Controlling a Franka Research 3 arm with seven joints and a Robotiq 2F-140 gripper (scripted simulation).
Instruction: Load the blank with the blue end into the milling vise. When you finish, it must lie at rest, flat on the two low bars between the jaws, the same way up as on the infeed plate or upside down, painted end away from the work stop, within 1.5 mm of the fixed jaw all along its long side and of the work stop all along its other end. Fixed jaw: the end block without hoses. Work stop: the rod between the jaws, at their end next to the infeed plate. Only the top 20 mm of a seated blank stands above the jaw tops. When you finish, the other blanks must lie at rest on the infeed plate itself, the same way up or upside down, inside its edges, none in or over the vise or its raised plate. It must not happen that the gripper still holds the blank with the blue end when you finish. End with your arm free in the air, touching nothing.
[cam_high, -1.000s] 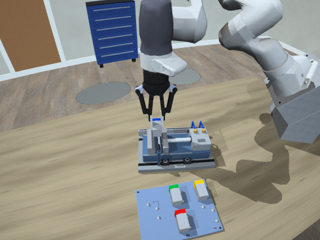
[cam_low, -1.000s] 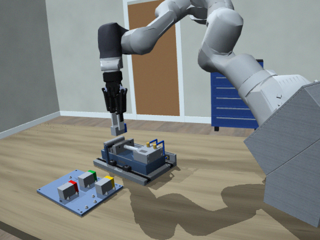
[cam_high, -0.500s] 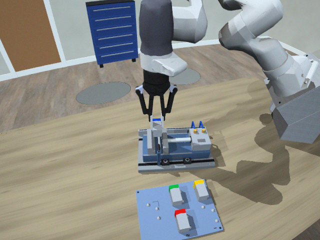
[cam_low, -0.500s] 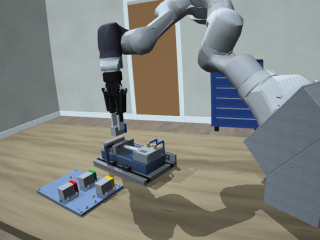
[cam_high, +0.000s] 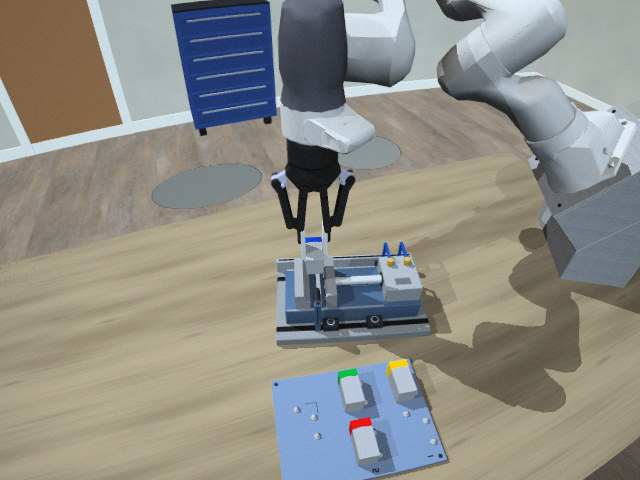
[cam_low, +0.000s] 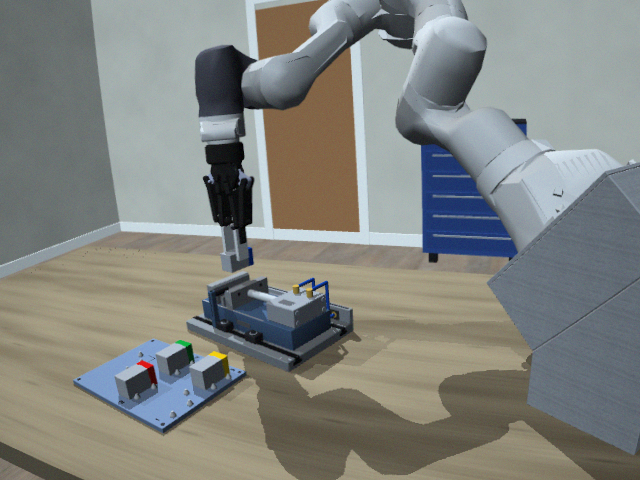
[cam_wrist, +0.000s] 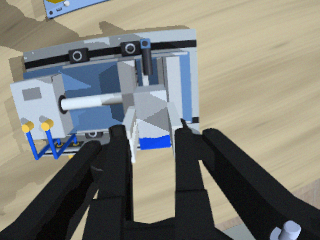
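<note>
My gripper is now 10 cm above the fixed jaw, 3 cm short of it and 1 cm to the left of it. Round my hand: hosed jaw block 14 cm behind, 10 cm to the left, 10 cm below; then blue-ended blank 4 cm below; then work stop rod 9 cm below, 5 cm to the left, 3 cm ahead.
</note>
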